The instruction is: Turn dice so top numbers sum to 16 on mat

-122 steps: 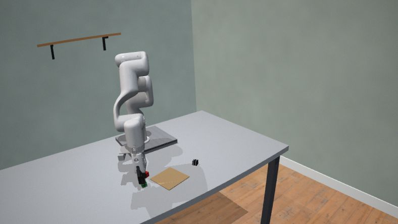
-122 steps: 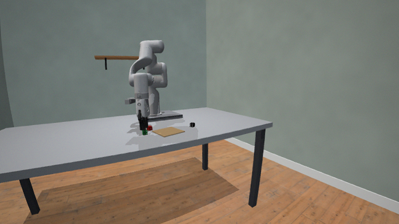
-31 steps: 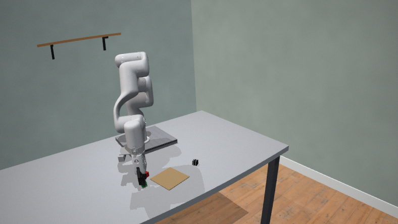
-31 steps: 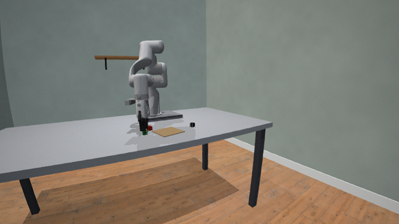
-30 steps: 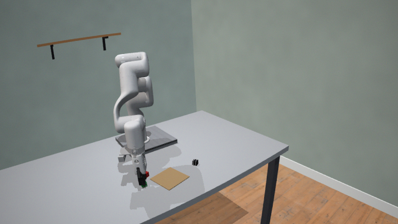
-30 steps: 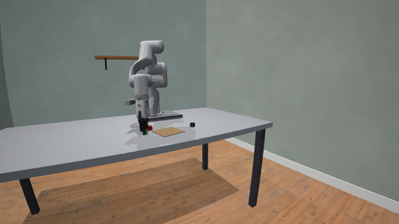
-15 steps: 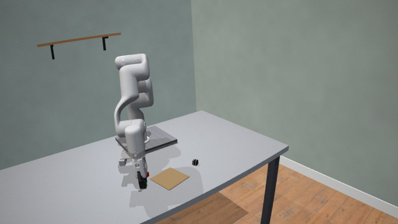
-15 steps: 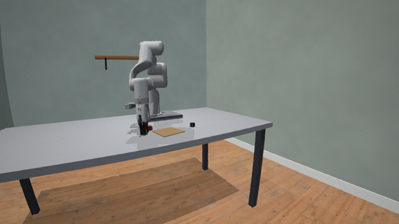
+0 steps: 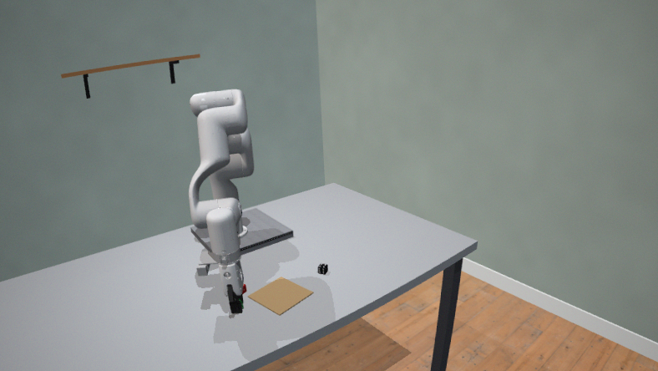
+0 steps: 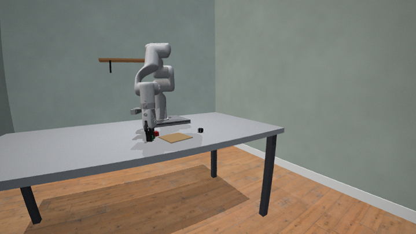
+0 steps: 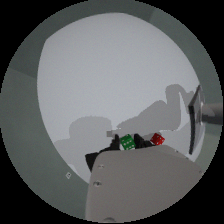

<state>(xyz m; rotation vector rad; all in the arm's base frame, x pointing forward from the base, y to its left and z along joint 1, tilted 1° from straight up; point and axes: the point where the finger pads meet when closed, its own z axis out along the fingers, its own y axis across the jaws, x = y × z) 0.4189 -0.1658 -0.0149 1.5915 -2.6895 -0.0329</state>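
Right now the green die is 10 mm below my hand. Round my hand: black die 310 mm to the left, 10 mm below, 10 mm behind; then tan mat 130 mm to the left, 20 mm below, 20 mm ahead; then red die 70 mm behind, 50 mm to the left, 10 mm below.
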